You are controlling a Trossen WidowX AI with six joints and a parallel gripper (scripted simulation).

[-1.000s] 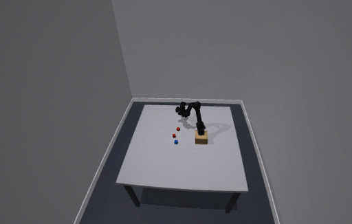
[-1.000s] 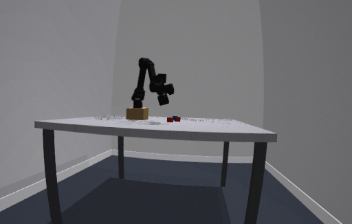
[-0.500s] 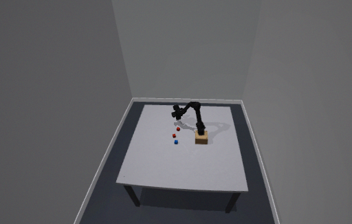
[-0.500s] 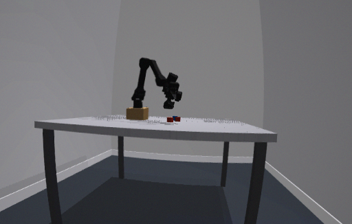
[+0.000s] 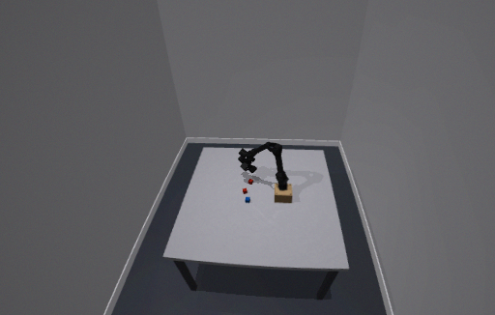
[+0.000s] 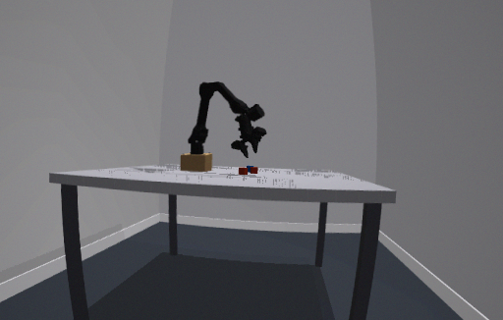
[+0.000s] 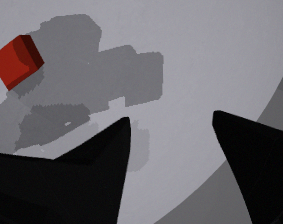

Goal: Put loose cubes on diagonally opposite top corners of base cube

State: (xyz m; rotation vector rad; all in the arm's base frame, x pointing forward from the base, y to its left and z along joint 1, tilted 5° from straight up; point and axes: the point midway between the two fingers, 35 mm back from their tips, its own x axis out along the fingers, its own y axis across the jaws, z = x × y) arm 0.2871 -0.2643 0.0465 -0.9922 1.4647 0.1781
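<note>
Now: the blue cube 1 cm ahead of my gripper tip, 32 cm to the left of it and 8 cm below it.
</note>
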